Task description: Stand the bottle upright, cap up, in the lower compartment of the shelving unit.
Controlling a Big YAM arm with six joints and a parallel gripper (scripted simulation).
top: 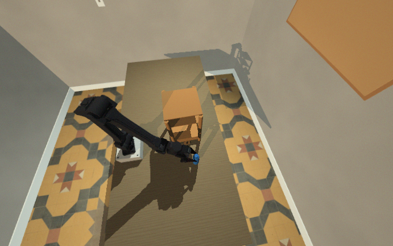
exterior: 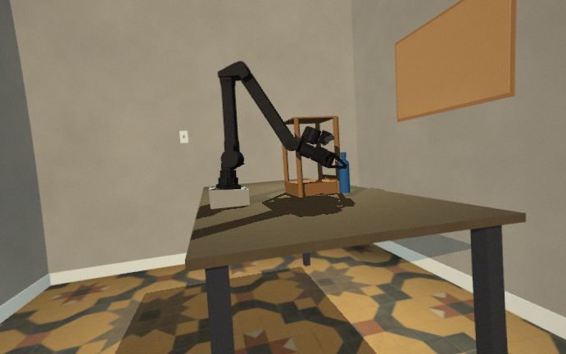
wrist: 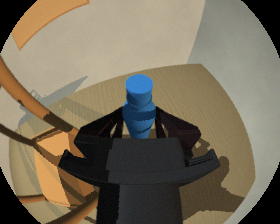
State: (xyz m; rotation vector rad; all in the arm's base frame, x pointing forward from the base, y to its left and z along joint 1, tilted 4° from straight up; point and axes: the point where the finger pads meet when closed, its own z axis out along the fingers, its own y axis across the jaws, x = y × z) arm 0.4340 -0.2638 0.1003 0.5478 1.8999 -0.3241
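Now: the blue bottle right at my hand. Also, from my hand: wooden shelving unit 1 cm ahead, 29 cm to the left, 5 cm above.
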